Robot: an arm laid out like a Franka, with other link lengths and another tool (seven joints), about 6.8 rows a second.
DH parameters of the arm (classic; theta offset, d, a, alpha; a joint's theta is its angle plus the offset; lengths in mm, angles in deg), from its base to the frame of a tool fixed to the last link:
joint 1: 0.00 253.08 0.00 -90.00
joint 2: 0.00 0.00 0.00 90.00
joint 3: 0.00 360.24 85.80 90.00
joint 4: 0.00 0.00 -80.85 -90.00
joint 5: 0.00 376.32 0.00 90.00
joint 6: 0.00 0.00 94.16 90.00
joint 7: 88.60 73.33 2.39 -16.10
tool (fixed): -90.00 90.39 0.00 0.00
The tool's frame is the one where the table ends.
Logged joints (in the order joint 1, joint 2, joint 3, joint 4, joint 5, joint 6, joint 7), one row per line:
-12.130, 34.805, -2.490, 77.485, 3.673, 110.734, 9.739
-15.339, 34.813, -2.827, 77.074, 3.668, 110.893, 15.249
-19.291, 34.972, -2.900, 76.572, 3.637, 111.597, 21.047
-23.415, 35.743, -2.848, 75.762, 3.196, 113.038, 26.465
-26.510, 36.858, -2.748, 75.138, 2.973, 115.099, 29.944
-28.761, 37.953, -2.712, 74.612, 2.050, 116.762, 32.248
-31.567, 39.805, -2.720, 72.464, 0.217, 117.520, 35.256
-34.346, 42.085, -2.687, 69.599, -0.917, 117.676, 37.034
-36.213, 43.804, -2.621, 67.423, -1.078, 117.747, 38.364
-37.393, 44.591, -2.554, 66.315, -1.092, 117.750, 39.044
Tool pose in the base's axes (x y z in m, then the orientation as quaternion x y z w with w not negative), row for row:
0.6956, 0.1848, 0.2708, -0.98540, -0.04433, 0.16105, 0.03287
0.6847, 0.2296, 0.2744, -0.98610, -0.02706, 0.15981, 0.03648
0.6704, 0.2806, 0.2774, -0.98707, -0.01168, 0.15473, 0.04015
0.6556, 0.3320, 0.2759, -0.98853, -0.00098, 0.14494, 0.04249
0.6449, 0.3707, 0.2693, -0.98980, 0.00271, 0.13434, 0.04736
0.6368, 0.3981, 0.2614, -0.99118, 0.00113, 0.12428, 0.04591
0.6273, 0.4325, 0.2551, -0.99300, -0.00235, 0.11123, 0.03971
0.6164, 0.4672, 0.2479, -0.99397, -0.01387, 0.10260, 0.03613
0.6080, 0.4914, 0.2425, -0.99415, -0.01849, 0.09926, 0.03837
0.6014, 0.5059, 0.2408, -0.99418, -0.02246, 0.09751, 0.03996
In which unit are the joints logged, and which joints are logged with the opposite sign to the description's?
The joints are logged in degrees. Opposite sign: joint 1, joint 3, joint 4.
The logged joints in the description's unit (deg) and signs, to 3 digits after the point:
12.130, 34.805, 2.490, -77.485, 3.673, 110.734, 9.739
15.339, 34.813, 2.827, -77.074, 3.668, 110.893, 15.249
19.291, 34.972, 2.900, -76.572, 3.637, 111.597, 21.047
23.415, 35.743, 2.848, -75.762, 3.196, 113.038, 26.465
26.510, 36.858, 2.748, -75.138, 2.973, 115.099, 29.944
28.761, 37.953, 2.712, -74.612, 2.050, 116.762, 32.248
31.567, 39.805, 2.720, -72.464, 0.217, 117.520, 35.256
34.346, 42.085, 2.687, -69.599, -0.917, 117.676, 37.034
36.213, 43.804, 2.621, -67.423, -1.078, 117.747, 38.364
37.393, 44.591, 2.554, -66.315, -1.092, 117.750, 39.044

